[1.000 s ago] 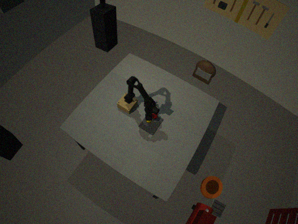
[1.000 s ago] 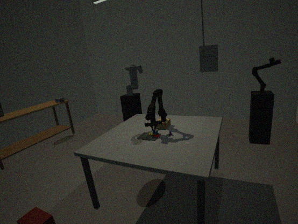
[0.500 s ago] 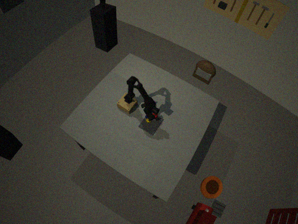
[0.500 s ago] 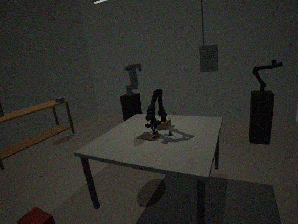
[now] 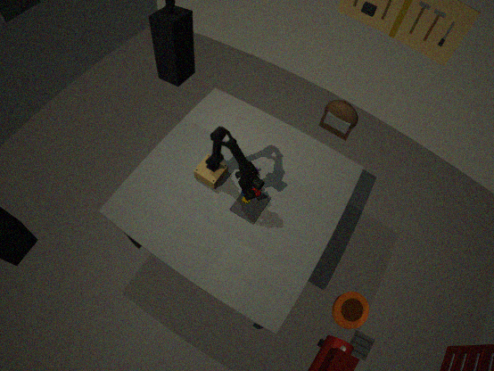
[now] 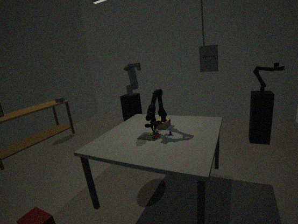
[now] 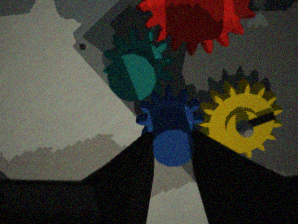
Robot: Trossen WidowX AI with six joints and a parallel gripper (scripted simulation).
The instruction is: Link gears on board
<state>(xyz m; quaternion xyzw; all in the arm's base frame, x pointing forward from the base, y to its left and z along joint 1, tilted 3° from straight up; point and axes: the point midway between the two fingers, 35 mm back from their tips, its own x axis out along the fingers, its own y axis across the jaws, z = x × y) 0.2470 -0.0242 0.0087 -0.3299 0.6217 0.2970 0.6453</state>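
Now: the blue gear 10 mm below my gripper tip. Round my gripper tip: red gear 60 mm ahead, 50 mm to the left, 20 mm below; yellow gear 30 mm ahead, 30 mm to the right, 20 mm below; teal gear 10 mm ahead, 40 mm to the left, 10 mm below.
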